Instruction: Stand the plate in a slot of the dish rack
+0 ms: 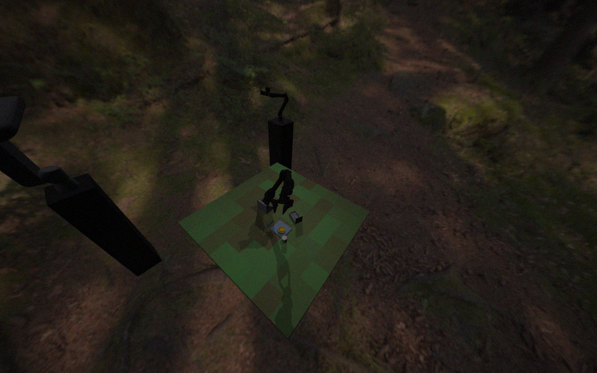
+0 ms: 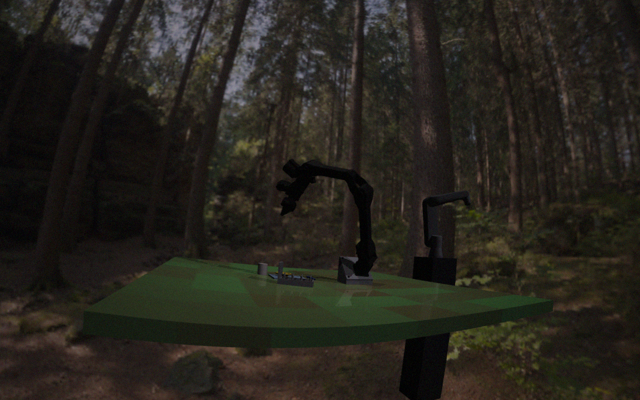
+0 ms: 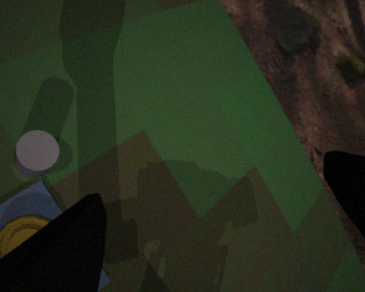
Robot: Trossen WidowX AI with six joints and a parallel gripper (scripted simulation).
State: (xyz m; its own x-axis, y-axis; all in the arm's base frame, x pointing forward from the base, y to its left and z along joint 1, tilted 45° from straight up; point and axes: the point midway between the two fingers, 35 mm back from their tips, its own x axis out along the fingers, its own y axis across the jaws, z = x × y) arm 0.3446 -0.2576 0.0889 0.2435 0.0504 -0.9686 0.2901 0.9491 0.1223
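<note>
Right now the yellow plate is 20 mm behind my gripper tip, 50 mm to the left of it and 280 mm below it. Round my gripper tip: blue mat (30 mm behind, 60 mm to the left, 290 mm below); small cup (70 mm ahead, 10 mm to the right, 270 mm below); dish rack (30 mm behind, 250 mm to the left, 270 mm below).
</note>
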